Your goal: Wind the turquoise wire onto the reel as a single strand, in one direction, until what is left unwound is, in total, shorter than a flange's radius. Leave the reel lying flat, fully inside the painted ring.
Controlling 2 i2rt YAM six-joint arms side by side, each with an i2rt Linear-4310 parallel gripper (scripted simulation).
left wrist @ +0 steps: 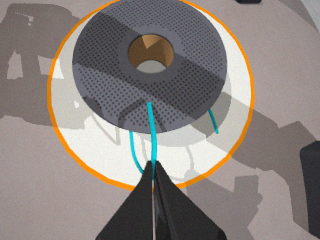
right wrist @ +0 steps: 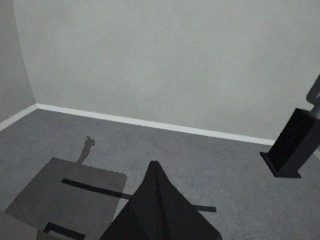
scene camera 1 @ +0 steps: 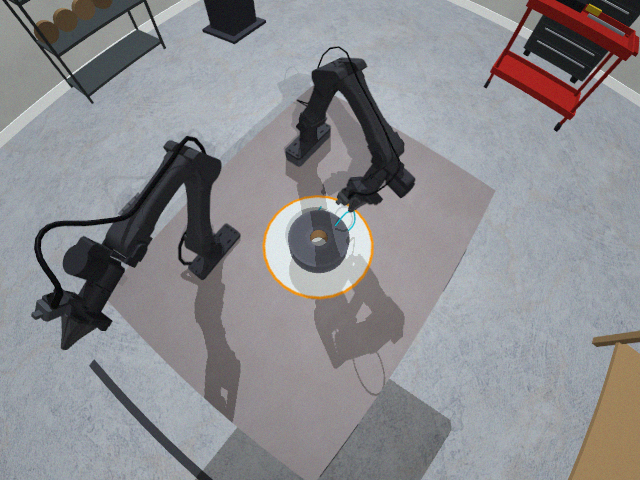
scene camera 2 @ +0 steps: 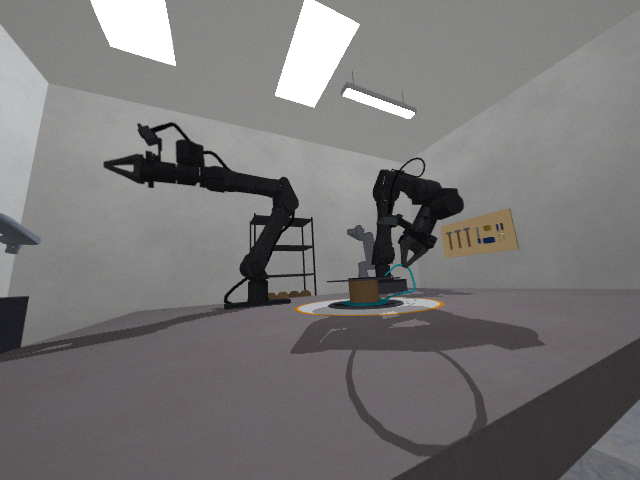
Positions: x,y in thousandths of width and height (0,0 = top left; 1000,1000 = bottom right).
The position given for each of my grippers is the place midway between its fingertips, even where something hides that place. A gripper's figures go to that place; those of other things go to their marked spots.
Labels:
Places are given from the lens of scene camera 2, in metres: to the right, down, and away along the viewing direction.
my left gripper (scene camera 2: 630,557): 0.23, 0.07, 0.61
my right gripper (scene camera 2: 162,343): -0.55, -0.19, 0.56
reel (scene camera 2: 565,605): 0.10, 0.12, 0.55

